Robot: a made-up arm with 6 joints.
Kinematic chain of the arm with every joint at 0, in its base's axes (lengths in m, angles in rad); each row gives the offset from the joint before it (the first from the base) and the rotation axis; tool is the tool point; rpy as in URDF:
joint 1: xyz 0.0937 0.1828 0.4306 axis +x
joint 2: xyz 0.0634 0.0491 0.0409 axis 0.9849 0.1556 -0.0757
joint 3: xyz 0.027 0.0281 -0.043 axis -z
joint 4: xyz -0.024 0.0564 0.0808 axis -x
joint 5: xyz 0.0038 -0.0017 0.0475 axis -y
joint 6: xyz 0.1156 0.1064 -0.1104 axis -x
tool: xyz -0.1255 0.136 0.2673 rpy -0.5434 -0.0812 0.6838
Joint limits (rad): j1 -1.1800..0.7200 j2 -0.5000..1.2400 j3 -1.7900..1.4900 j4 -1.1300..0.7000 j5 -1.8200..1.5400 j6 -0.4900..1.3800
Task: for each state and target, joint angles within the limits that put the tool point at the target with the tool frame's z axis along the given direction. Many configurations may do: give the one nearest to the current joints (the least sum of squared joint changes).
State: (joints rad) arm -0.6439 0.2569 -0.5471 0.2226 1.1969 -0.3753
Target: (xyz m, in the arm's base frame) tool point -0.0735 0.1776 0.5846 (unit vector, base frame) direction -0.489 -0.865 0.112
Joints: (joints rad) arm -0.6191 0.9766 -1.2043 0.4942 0.8141 -0.4900
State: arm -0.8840 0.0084 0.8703 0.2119 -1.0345 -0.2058
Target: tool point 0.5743 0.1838 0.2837 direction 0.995 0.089 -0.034
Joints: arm -0.9948 -0.1403 1.4080 0.6733 -0.7684 0.5487
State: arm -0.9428 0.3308 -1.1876 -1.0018 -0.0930 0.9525
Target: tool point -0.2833 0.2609 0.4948 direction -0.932 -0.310 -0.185
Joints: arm -0.2936 0.7122 -1.7410 -0.1931 0.4245 1.3496
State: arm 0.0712 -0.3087 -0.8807 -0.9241 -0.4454 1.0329
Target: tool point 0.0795 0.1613 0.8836 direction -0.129 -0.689 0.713
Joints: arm 0.7200 -0.4988 -0.7413 -1.1264 0.0173 0.3584
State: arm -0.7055 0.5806 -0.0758 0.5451 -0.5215 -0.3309
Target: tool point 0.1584 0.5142 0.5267 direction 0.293 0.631 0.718
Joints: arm -1.1738 1.2312 -0.8953 0.5710 -1.0501 -0.4900
